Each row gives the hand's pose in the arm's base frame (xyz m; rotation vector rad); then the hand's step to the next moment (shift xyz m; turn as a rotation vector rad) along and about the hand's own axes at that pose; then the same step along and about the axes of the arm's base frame.
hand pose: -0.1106 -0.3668 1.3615 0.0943 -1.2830 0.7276
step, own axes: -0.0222 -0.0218 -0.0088 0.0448 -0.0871 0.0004
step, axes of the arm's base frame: 0.0170 -0.0227 -0.0155 0.0511 -0.0481 0.0684
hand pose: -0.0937 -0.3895 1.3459 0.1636 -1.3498 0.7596
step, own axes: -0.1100 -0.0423 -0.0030 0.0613 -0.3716 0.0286
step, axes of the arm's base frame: 0.0242 -0.0741 -0.0884 0.1927 -0.2709 0.1793
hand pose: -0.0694 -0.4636 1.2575 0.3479 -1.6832 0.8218
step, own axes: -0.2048 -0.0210 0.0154 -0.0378 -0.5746 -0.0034
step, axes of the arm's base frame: 0.0599 -0.0649 -0.1866 0.3705 -0.4121 0.1565
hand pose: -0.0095 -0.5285 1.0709 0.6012 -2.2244 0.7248
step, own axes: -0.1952 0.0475 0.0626 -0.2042 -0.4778 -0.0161
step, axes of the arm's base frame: 0.0662 0.0336 -0.1969 0.4249 -0.2993 0.0098
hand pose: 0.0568 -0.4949 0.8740 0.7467 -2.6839 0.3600
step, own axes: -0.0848 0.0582 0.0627 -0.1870 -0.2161 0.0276
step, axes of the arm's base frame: 0.0219 0.0663 -0.0981 0.2601 -0.1039 -0.0632
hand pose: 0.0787 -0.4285 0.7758 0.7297 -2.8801 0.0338
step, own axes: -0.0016 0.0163 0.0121 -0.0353 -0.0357 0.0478
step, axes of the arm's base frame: -0.0083 0.0143 -0.0119 0.0399 -0.0178 -0.0538
